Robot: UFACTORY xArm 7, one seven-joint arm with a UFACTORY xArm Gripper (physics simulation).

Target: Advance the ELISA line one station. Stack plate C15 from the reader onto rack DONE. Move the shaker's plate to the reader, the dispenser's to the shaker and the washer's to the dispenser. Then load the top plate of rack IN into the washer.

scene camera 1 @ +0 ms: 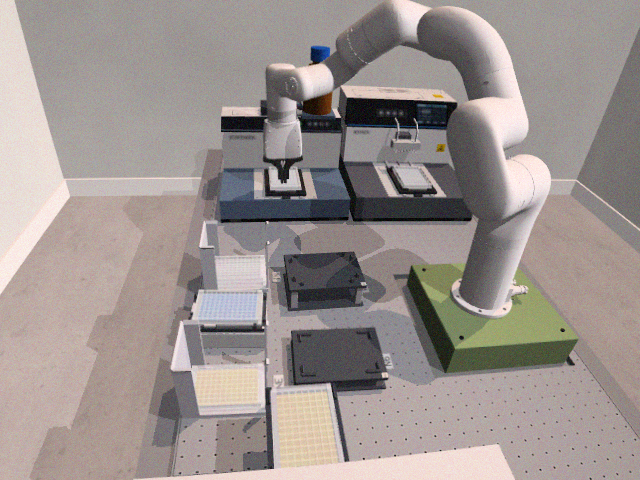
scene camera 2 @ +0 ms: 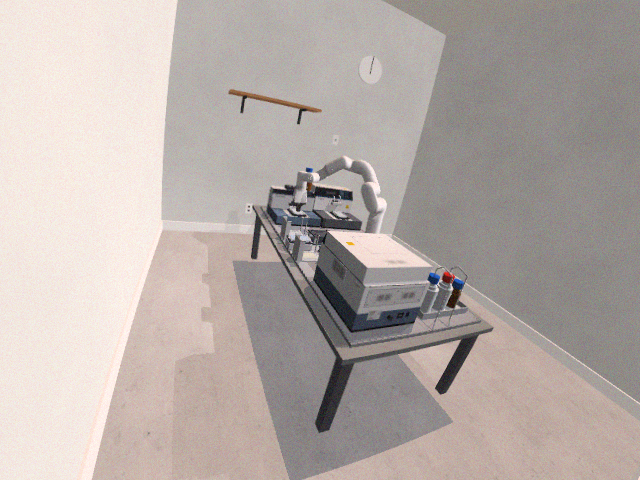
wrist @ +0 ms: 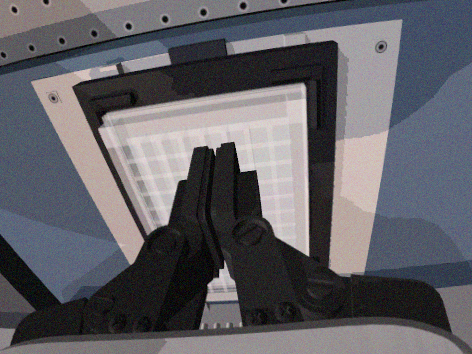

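Observation:
My gripper is shut and empty, fingertips together above the clear plate in the black nest of the left rear blue machine. Another pale plate lies on the dark right rear machine. A blue plate sits on a low device between two racks. The farther rack holds a clear plate; the nearer rack holds a yellow plate. Another yellow plate lies in a dark tray at the front. Plate labels are unreadable.
Two black platforms stand right of the racks. The arm's green base is at the right. An amber bottle stands behind the wrist. A big white and blue instrument and a bottle rack are at the near table end.

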